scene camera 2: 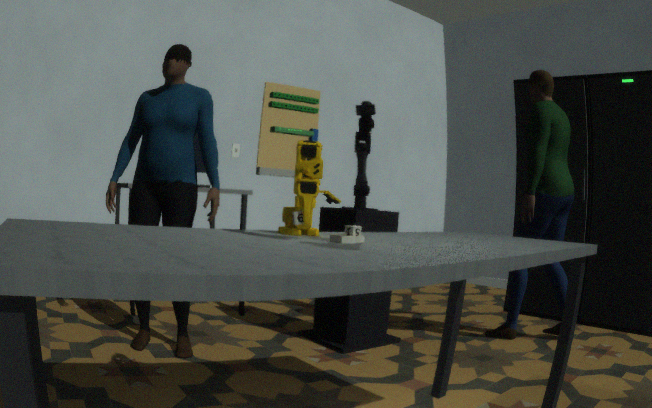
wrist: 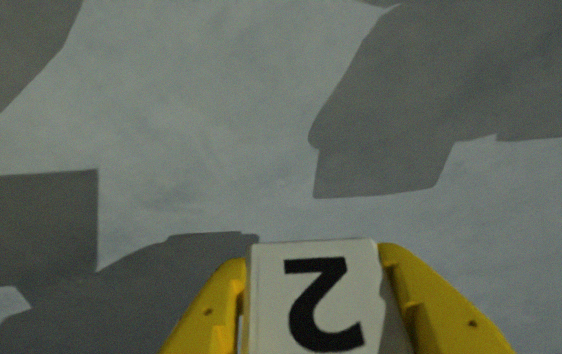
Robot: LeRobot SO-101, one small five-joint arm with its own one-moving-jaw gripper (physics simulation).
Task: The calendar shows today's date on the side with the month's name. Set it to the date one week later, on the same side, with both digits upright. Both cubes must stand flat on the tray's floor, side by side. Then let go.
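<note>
A white cube [scene camera 2: 299, 218] [wrist: 315, 300] is held between the two yellow jaws of my gripper [scene camera 2: 299, 221] [wrist: 314, 255]. In the wrist view its near face shows a black 2, drawn upside down; in the scene view a face with a 6 shows. The held cube appears raised a little above the table, to the left of the tray. The white tray [scene camera 2: 345, 240] stands on the table. A second white cube [scene camera 2: 353, 230] sits at the tray, with dark digits on two faces; the right one looks like a 5, the left one is too small to read surely.
The grey table [scene camera 2: 200, 255] carries the yellow arm [scene camera 2: 307, 175] and the tray. A black arm [scene camera 2: 363, 165] stands on a dark pedestal behind the table. Two people [scene camera 2: 170, 135] [scene camera 2: 552, 145] stand beyond the table. Several shadows lie on the surface in the wrist view.
</note>
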